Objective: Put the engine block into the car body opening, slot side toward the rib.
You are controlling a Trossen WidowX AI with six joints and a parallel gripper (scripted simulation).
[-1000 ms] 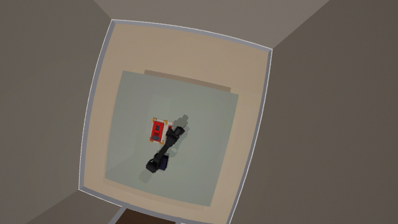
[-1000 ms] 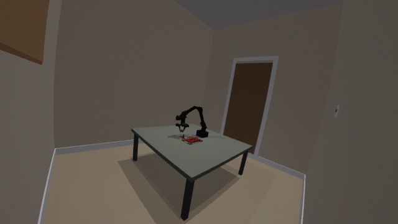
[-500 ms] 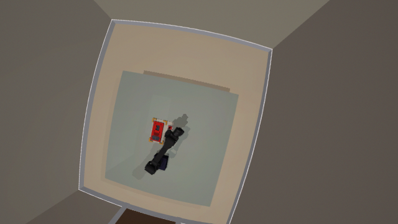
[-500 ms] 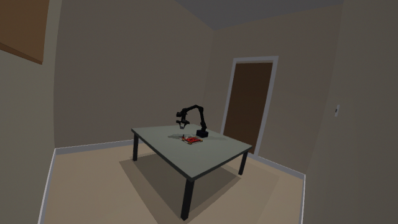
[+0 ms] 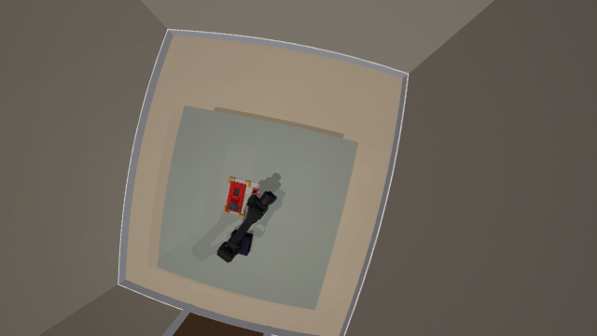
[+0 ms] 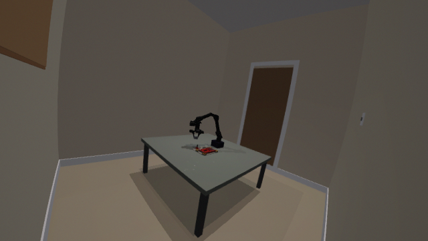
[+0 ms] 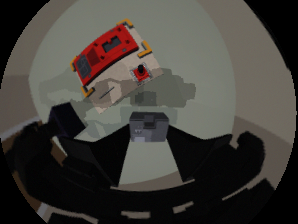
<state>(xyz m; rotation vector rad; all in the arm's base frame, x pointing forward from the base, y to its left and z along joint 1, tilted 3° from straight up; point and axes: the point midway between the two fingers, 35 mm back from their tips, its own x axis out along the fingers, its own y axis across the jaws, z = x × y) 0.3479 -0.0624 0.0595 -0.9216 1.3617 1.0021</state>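
The grey engine block lies 1 cm to the left of my gripper tip and 1 cm above it.
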